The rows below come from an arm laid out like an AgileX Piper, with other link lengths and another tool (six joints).
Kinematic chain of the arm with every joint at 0, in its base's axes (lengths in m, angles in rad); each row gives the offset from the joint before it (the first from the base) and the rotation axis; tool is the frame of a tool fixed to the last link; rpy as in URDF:
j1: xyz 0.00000 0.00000 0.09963 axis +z
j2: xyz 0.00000 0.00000 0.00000 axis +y
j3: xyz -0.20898 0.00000 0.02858 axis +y
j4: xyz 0.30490 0.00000 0.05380 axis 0.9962 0 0.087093
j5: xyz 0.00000 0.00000 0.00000 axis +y
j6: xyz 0.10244 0.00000 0.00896 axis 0.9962 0 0.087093
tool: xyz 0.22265 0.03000 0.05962 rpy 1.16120 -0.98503 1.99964
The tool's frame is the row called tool.
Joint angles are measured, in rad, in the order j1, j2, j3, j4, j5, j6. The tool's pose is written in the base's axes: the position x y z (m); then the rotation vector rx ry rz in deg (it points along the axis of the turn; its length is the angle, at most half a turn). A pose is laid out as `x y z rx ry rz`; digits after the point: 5 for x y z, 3 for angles.
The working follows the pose.
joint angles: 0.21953, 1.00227, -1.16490, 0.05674, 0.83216, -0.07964
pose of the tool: 0.47740 0.15307 0.24566 134.990 62.200 93.548
Where each joint sits with the arm in this pose, in the base's axes (m; each line is computed from the numbers above, not from the rounded line before):
j1: 0.0000 0.0000 0.0996
j2: 0.0000 0.0000 0.0996
j3: -0.0863 -0.0193 0.2911
j4: 0.1988 0.0444 0.3936
j5: 0.1988 0.0444 0.3936
j6: 0.2817 0.0673 0.3371
the tool: 0.4774 0.1531 0.2457

